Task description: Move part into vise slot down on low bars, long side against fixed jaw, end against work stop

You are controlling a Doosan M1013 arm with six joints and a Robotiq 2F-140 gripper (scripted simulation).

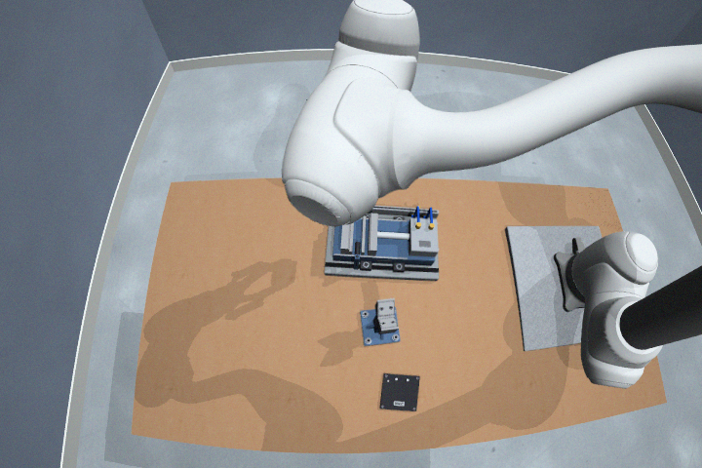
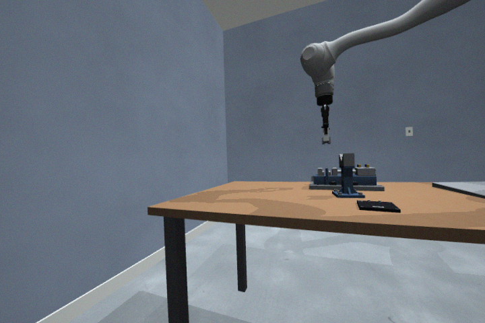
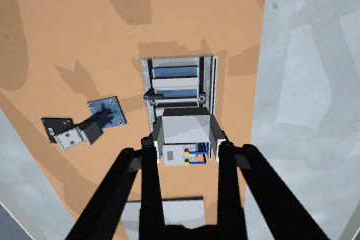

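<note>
My hand is 3 cm above the part. Also, from my hand: cylinder rod 18 cm below, 8 cm behind, 3 cm to the left; then work stop 17 cm below, 7 cm to the left, 1 cm ahead; then fixed jaw 18 cm below, 3 cm ahead, 2 cm to the left.
</note>
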